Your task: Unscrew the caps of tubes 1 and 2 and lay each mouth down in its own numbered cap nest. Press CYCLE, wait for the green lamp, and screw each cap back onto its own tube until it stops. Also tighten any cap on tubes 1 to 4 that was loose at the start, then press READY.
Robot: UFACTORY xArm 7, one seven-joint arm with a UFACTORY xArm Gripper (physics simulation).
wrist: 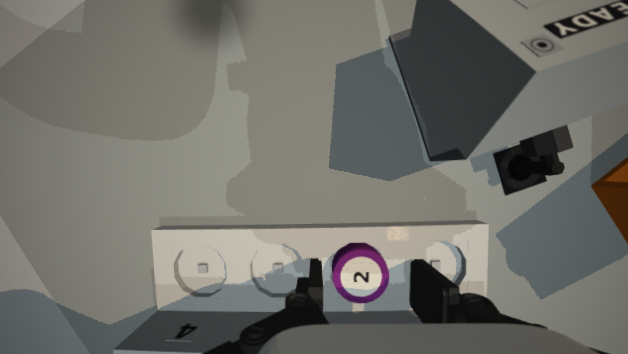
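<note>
A purple cap with a white top marked 2 sits in the nest block, in the second nest from the right. The other three round nests hold no cap; the right one is partly behind a finger. My gripper is open, with one finger on each side of the cap and a gap on both sides. A sloped front face with the number 4 shows at the lower left. The tubes do not show. The READY label shows on the button box at the upper right; its buttons are out of view.
The button box's dark side rises at the upper right. A small black fixture stands just below it. Part of an orange container shows at the right edge. Shadows lie across the table.
</note>
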